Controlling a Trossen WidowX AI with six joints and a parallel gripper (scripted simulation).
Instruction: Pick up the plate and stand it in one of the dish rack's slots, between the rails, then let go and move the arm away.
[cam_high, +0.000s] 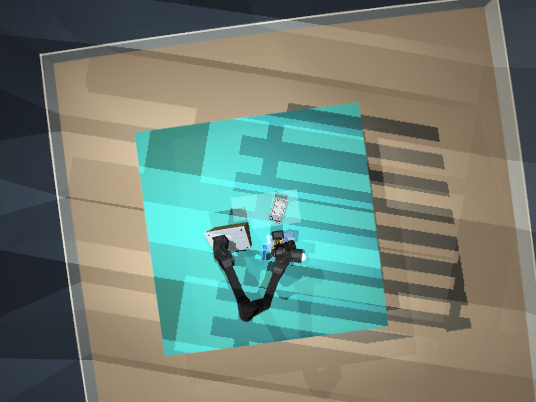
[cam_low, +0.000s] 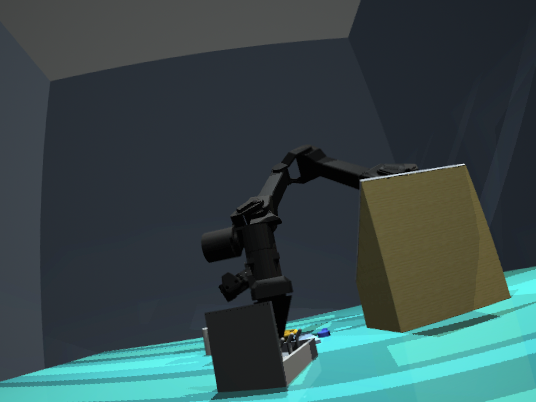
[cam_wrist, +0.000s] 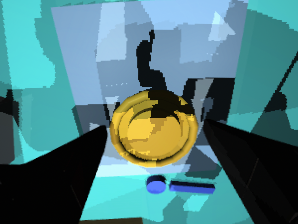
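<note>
Now: gripper tip 200 mm to the right of the dish rack, 40 mm short of it and 10 mm below it. Round my gripper tip: blue utensil: 90 mm behind, 10 mm to the right, 10 mm below; then yellow plate: right at my gripper tip.
</note>
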